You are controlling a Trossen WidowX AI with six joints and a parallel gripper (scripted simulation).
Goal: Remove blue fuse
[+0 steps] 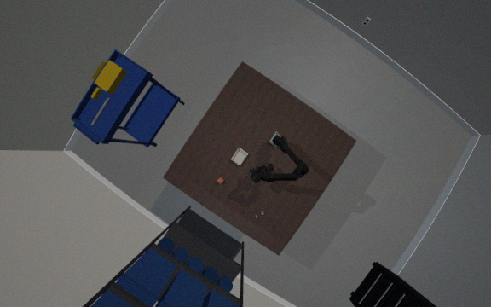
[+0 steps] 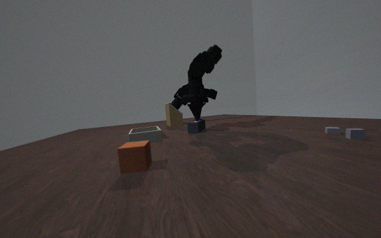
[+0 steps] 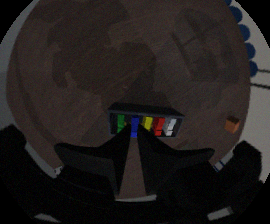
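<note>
Right now the tray is 21 cm to the right of my gripper tip, 4 cm below it and 4 cm ahead of it. Round my gripper tip: blue fuse (1 cm below).
</note>
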